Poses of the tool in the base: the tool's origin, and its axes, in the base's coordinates. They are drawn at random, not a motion.
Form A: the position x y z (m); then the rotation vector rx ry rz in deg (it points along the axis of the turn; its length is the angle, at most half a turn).
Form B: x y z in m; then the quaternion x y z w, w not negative. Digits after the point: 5 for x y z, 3 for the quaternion.
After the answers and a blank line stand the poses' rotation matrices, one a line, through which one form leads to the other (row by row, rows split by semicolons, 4 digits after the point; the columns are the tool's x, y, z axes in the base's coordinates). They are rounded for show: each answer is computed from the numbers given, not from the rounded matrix.
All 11 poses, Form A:
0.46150, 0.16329, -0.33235, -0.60, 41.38, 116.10
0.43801, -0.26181, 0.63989, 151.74, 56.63, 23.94
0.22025, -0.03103, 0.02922, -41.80, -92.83, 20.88
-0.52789, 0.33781, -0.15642, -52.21, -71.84, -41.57
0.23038, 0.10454, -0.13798, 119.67, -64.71, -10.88
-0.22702, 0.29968, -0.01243, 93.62, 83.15, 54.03
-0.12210, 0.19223, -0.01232, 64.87, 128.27, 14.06
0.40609, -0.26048, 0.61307, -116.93, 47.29, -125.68
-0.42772, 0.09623, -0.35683, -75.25, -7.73, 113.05
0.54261, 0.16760, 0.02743, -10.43, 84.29, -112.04
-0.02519, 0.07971, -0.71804, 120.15, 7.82, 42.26
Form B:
0.46150, 0.16329, -0.33235, -0.004, 0.295, 0.829, 0.475
0.43801, -0.26181, 0.63989, 0.917, 0.342, 0.145, 0.142
0.22025, -0.03103, 0.02922, -0.317, -0.704, 0.158, 0.616
-0.52789, 0.33781, -0.15642, -0.402, -0.553, -0.320, 0.656
0.23038, 0.10454, -0.13798, 0.814, -0.440, -0.074, 0.371
-0.22702, 0.29968, -0.01243, 0.637, 0.566, 0.368, 0.372
-0.12210, 0.19223, -0.01232, 0.428, 0.846, 0.093, 0.305
0.40609, -0.26048, 0.61307, -0.657, 0.266, -0.706, 0.017
-0.42772, 0.09623, -0.35683, -0.513, -0.053, 0.771, 0.374
0.54261, 0.16760, 0.02743, -0.070, 0.564, -0.750, 0.337
-0.02519, 0.07971, -0.71804, 0.845, 0.055, 0.297, 0.441

-0.5483 -0.7902 0.2736; 0.7852 -0.3739 0.4937; -0.2878 0.4856 0.8254
0.7236 0.5873 0.3626; 0.6693 -0.7254 -0.1606; 0.1687 0.3589 -0.9180
-0.0400 0.2507 -0.9672; 0.6407 0.7492 0.1677; 0.7667 -0.6130 -0.1906
0.1831 0.8645 -0.4681; 0.0250 0.4719 0.8813; 0.9828 -0.1731 0.0648
0.6012 -0.6623 -0.4471; -0.7721 -0.3373 -0.5386; 0.2059 0.6690 -0.7142
0.0886 0.4482 0.8895; 0.9949 -0.0830 -0.0572; 0.0482 0.8901 -0.4533
-0.4475 0.6667 0.5960; 0.7800 0.6170 -0.1045; -0.4374 0.4181 -0.7962
-0.1372 -0.3248 0.9358; -0.3726 -0.8584 -0.3526; 0.9178 -0.3971 -0.0033
-0.1934 -0.5230 -0.8301; 0.6311 -0.7141 0.3029; -0.7512 -0.4653 0.4682
-0.7629 0.4270 0.4854; -0.5847 -0.1355 -0.7998; -0.2758 -0.8940 0.3531
0.8173 -0.1695 0.5507; 0.3553 -0.6042 -0.7133; 0.4536 0.7786 -0.4336

